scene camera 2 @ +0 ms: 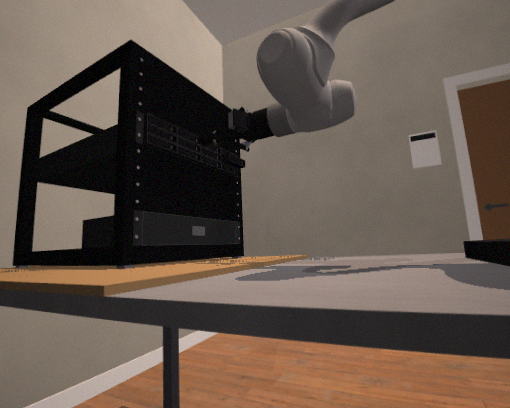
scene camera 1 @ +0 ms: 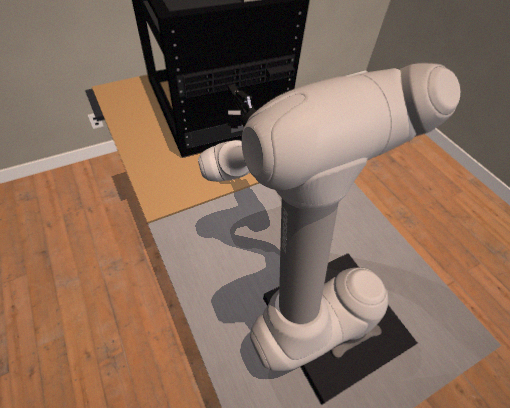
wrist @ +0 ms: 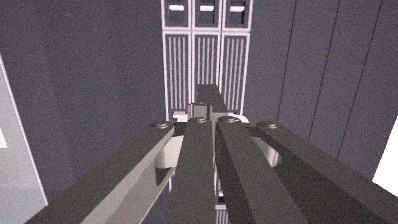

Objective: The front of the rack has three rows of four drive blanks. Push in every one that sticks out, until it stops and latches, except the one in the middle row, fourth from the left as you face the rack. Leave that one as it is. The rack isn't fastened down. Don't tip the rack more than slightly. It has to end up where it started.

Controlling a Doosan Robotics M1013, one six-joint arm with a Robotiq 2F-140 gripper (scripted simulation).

Labels:
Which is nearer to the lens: the drive blank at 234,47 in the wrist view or the black rack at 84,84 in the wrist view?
The drive blank.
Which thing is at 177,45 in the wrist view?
A drive blank.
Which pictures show the black rack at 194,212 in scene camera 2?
Scene camera 2, scene camera 1 and the wrist view: all of them.

